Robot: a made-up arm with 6 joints.
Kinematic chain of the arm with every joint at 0, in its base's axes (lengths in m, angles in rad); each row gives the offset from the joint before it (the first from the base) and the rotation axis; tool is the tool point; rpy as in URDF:
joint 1: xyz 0 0 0.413 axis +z
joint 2: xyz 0 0 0 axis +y
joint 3: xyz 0.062 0 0.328 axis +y
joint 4: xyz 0.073 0 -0.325 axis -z
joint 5: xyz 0 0 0 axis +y
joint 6: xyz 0.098 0 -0.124 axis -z
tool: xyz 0 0 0 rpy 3.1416 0 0
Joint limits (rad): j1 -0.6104..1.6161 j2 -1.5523..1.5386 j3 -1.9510..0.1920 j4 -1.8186..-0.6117 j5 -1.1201..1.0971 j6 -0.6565..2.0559
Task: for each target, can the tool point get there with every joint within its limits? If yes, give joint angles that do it. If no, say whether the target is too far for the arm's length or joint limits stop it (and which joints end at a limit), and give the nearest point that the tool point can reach.
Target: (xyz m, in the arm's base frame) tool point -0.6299 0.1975 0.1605
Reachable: no: joint limits stop it (at a limit: joint 1) | nearest point -0.1681 0.2184 0.1605 | short by 0.462 m
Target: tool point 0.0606 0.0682 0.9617
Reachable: yes | joints 0.9212 -1.0786 -1.1179 -1.0960 0.7187 1.6826
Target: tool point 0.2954 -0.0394 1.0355
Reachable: yes | joints -0.0968 -0.4498 -1.6369 -1.4208 0.7372 0.7039
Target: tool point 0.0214 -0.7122 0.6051
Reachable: no: joint limits stop it (at a limit: joint 1, joint 2, joint 3, joint 4, joint 5) | nearest point -0.0606 -0.6195 0.6825 | short by 0.146 m
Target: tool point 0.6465 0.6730 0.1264
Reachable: no: too far | nearest point 0.5082 0.5291 0.1877 | short by 0.209 m
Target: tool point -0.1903 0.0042 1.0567
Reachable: yes | joints -0.0602 -1.2383 -1.5490 -1.4957 0.7151 0.6851
